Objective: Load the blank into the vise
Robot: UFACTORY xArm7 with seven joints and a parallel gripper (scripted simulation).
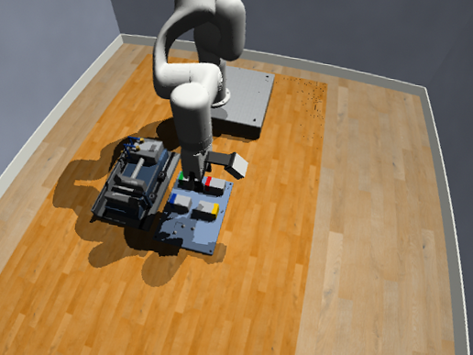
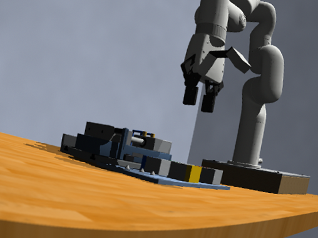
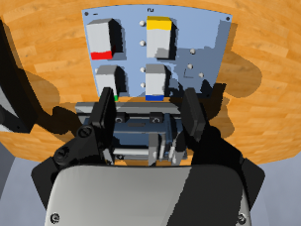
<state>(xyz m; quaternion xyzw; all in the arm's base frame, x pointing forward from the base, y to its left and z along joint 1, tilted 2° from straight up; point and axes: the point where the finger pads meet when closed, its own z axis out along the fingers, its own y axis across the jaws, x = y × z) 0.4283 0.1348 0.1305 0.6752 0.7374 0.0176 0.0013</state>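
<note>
Right now the yellow-ended blank is 10 mm ahead of my hand, 10 mm to the left of it and 160 mm below it. Round my hand: infeed plate (20 mm ahead, 30 mm to the right, 180 mm below); blue-ended blank (20 mm ahead, 80 mm to the right, 160 mm below); red-ended blank (80 mm behind, 160 mm below).
</note>
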